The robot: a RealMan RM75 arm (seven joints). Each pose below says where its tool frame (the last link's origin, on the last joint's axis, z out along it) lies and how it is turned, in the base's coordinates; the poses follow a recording.
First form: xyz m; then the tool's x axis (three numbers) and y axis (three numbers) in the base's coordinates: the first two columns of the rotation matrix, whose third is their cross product.
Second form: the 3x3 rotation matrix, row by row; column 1 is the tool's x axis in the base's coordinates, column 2 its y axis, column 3 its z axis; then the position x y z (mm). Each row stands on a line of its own. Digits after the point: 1 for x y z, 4 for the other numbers.
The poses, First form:
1: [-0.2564 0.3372 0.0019 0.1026 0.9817 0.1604 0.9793 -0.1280 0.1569]
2: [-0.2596 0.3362 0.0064 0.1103 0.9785 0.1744 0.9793 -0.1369 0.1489]
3: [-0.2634 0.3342 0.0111 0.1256 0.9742 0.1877 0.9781 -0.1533 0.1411]
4: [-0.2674 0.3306 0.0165 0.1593 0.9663 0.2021 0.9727 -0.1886 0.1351]
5: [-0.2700 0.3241 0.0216 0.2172 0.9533 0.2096 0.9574 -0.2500 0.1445]
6: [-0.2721 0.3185 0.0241 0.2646 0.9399 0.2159 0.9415 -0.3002 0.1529]
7: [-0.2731 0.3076 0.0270 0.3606 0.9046 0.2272 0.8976 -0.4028 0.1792]
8: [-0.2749 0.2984 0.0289 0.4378 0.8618 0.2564 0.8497 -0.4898 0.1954]
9: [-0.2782 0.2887 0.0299 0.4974 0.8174 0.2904 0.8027 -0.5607 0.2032]
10: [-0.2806 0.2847 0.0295 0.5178 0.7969 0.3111 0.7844 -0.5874 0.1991]
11: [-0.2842 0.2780 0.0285 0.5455 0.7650 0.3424 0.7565 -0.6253 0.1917]
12: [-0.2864 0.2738 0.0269 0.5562 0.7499 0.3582 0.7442 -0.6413 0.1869]
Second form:
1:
0.1026 0.9793 0.1746
0.9817 -0.1280 0.1410
0.1604 0.1569 -0.9745
-256.4 337.2 1.9

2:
0.1103 0.9793 0.1696
0.9785 -0.1369 0.1544
0.1744 0.1489 -0.9733
-259.6 336.2 6.4

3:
0.1256 0.9781 0.1662
0.9742 -0.1533 0.1659
0.1877 0.1411 -0.9721
-263.4 334.2 11.1

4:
0.1593 0.9727 0.1687
0.9663 -0.1886 0.1751
0.2021 0.1351 -0.9700
-267.4 330.6 16.5

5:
0.2172 0.9574 0.1902
0.9533 -0.2500 0.1693
0.2096 0.1445 -0.9670
-270.0 324.1 21.6

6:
0.2646 0.9415 0.2085
0.9399 -0.3002 0.1628
0.2159 0.1529 -0.9643
-272.1 318.5 24.1

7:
0.3606 0.8976 0.2536
0.9046 -0.4028 0.1393
0.2272 0.1792 -0.9572
-273.1 307.6 27.0

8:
0.4378 0.8497 0.2940
0.8618 -0.4898 0.1323
0.2564 0.1954 -0.9467
-274.9 298.4 28.9

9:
0.4974 0.8027 0.3289
0.8174 -0.5607 0.1320
0.2904 0.2032 -0.9350
-278.2 288.7 29.9

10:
0.5178 0.7844 0.3414
0.7969 -0.5874 0.1409
0.3111 0.1991 -0.9292
-280.6 284.7 29.5

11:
0.5455 0.7565 0.3608
0.7650 -0.6253 0.1545
0.3424 0.1917 -0.9198
-284.2 278.0 28.5

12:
0.5562 0.7442 0.3699
0.7499 -0.6413 0.1626
0.3582 0.1869 -0.9148
-286.4 273.8 26.9

